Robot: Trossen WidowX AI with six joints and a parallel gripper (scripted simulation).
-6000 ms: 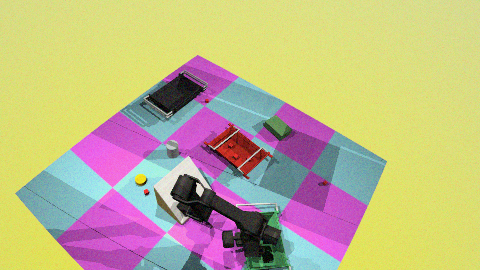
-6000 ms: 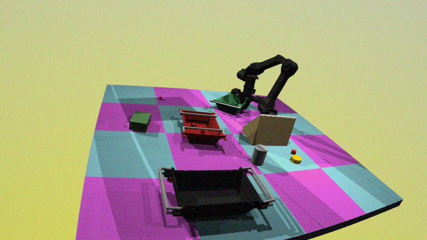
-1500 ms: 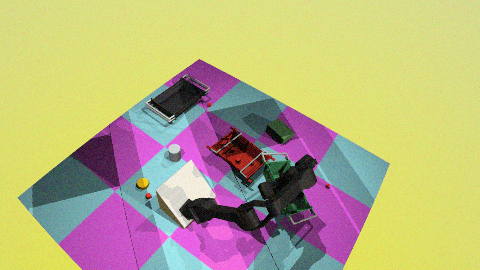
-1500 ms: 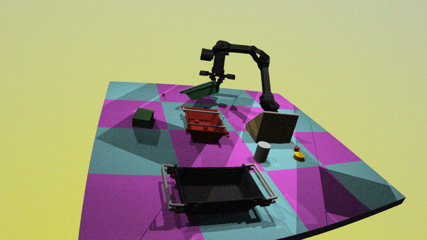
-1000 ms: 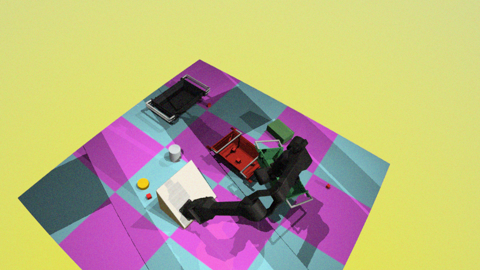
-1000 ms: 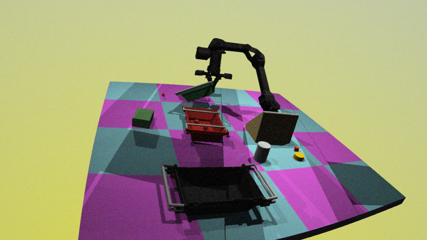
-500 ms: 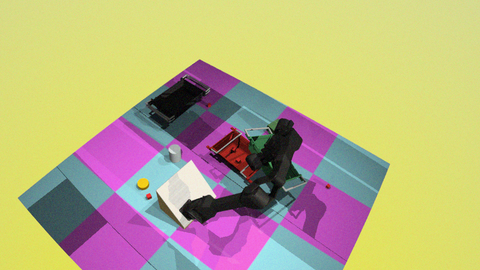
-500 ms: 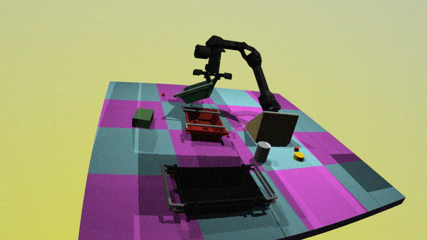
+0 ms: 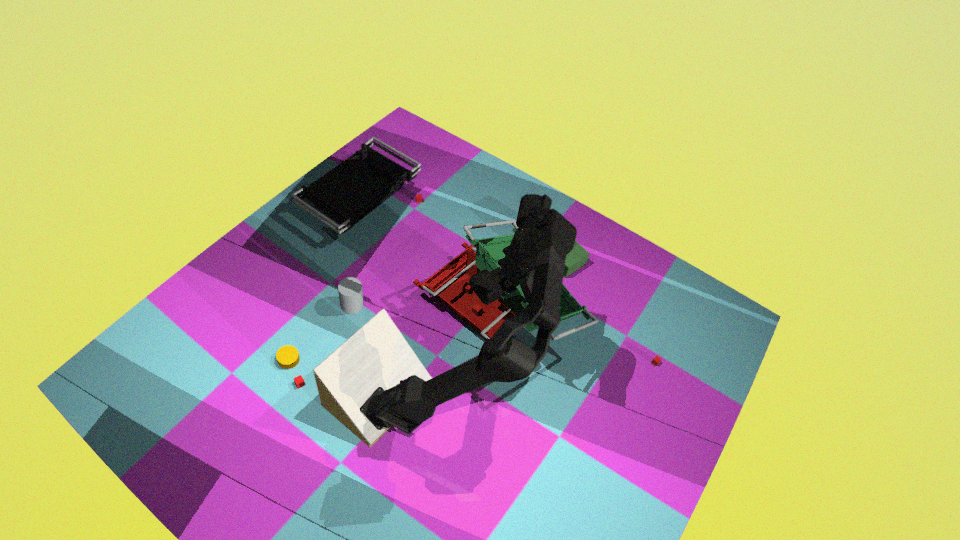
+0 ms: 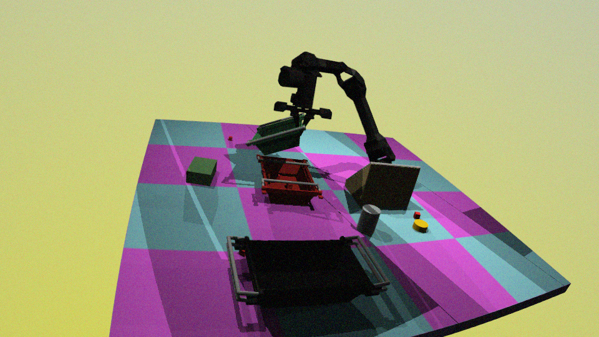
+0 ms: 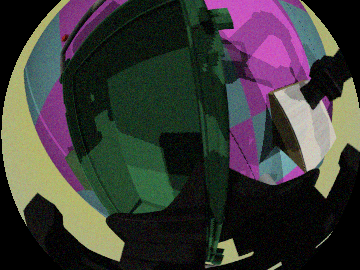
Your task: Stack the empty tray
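Now: the green tray 70 mm ahead of my gripper tip, 20 mm to the right of it and 10 mm above it. From my gripper tip the other things lie so: green block: 310 mm ahead, 140 mm below; then grey cylinder: 310 mm to the left, 140 mm behind, 130 mm below; then yellow disc: 340 mm behind, 320 mm to the left, 150 mm below.
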